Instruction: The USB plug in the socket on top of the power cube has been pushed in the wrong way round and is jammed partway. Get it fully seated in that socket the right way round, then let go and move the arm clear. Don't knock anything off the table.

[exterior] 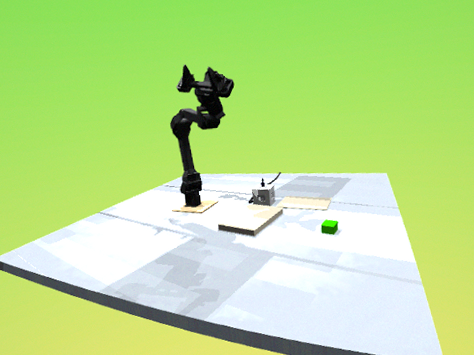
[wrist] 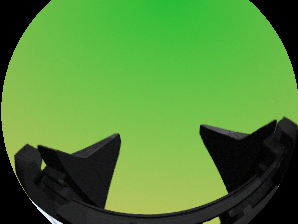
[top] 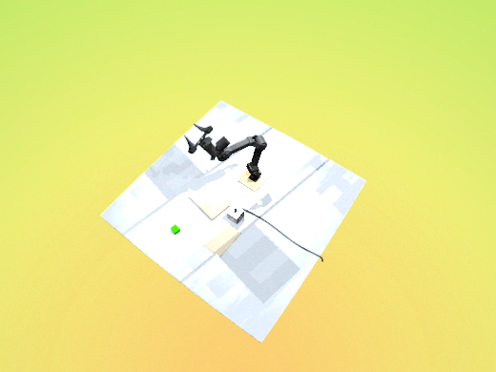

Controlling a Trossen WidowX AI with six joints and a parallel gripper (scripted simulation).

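Now: gripper tip 50 mm short of the usb plug, 350 mm to the right of it and 450 mm above it. Round my gripper tip: green block (360 mm ahead, 110 mm to the left, 530 mm below).
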